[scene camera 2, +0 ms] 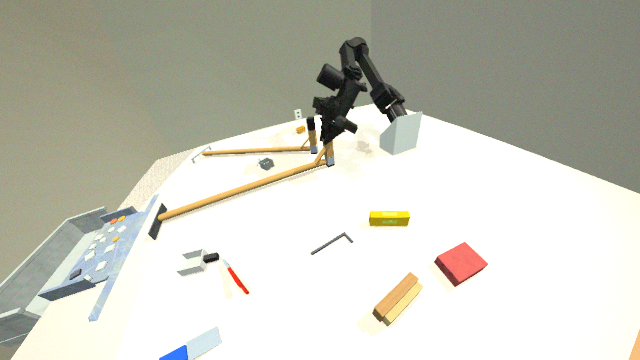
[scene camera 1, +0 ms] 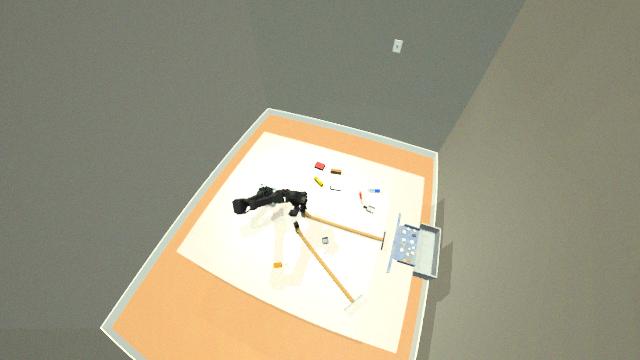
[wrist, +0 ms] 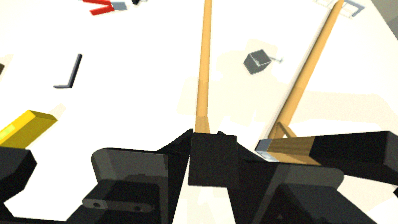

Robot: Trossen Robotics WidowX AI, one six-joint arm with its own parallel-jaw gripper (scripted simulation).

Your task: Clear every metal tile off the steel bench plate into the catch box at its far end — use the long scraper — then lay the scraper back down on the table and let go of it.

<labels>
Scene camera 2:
my gripper: 322,142
long scraper: 328,150
red block: 460,263
wooden block: 388,309
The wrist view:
my gripper: 205,133
</labels>
